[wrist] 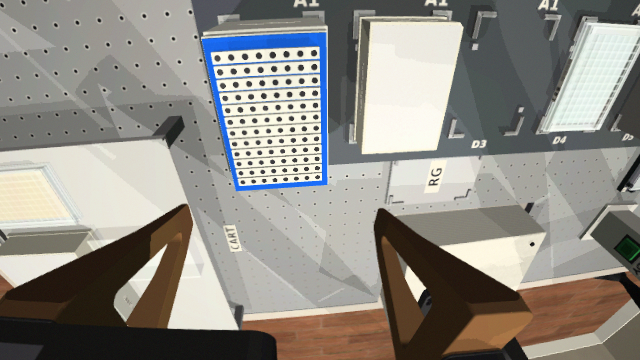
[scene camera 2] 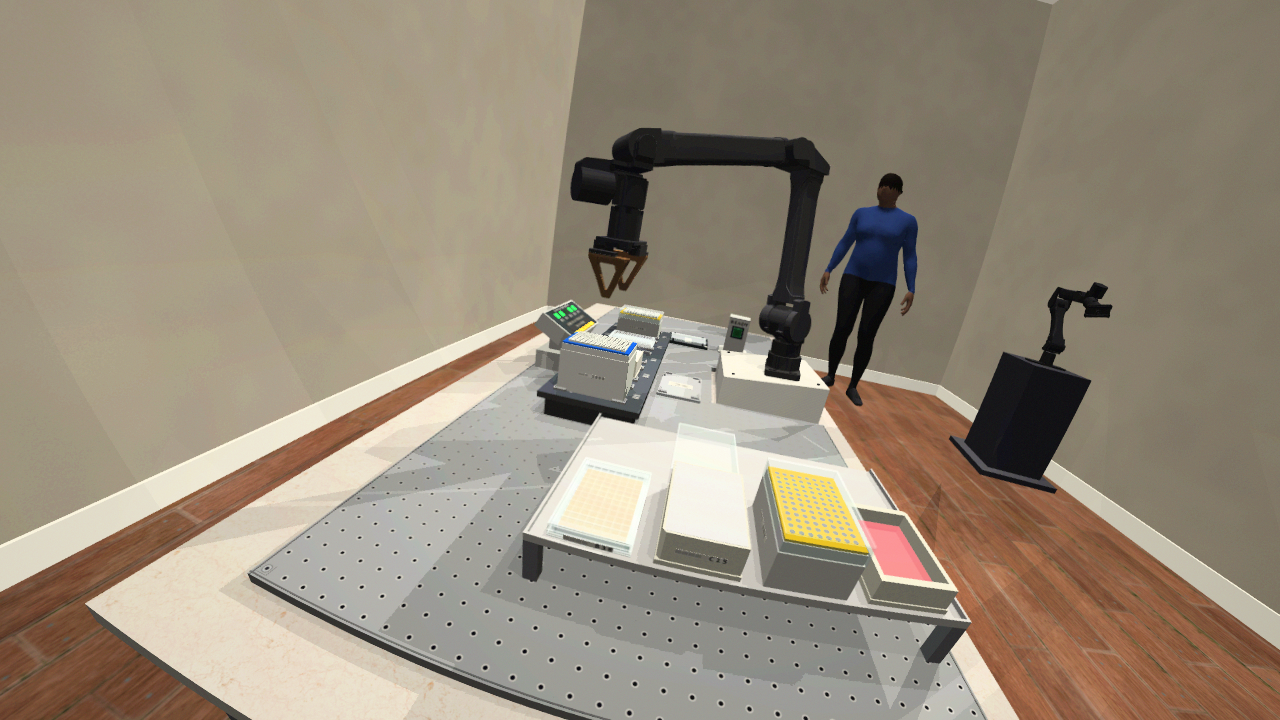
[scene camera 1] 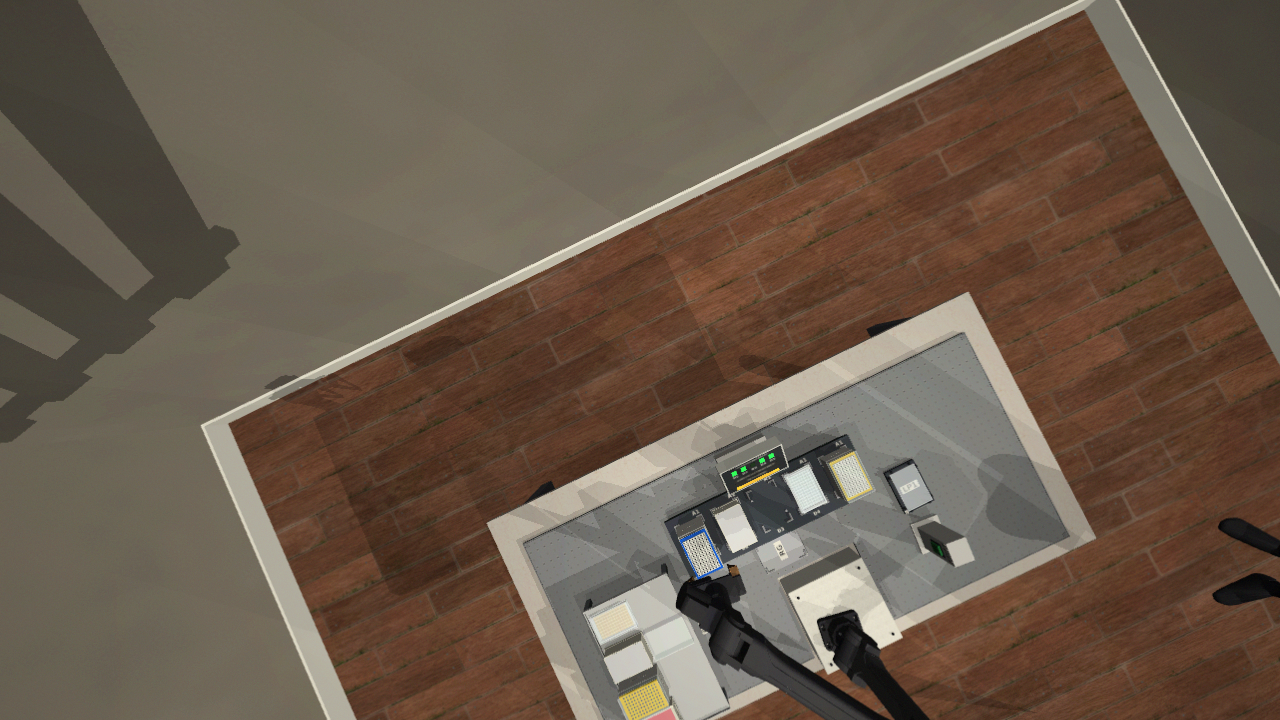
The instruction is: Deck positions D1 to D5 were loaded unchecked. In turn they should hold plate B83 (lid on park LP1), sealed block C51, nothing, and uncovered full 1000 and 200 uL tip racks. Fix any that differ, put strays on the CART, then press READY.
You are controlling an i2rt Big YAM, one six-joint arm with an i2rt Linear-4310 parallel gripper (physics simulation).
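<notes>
In scene camera 2 there's the gripper (scene camera 2: 614, 293), which is open and holds nothing, and there's an RG pad (scene camera 2: 693, 395) too. Scene camera 1 shows a clear well plate (scene camera 1: 802, 482), along with the gripper (scene camera 1: 710, 572). As for the wrist view, it shows the gripper (wrist: 284, 215), the RG pad (wrist: 407, 180) and the clear well plate (wrist: 594, 73).
</notes>
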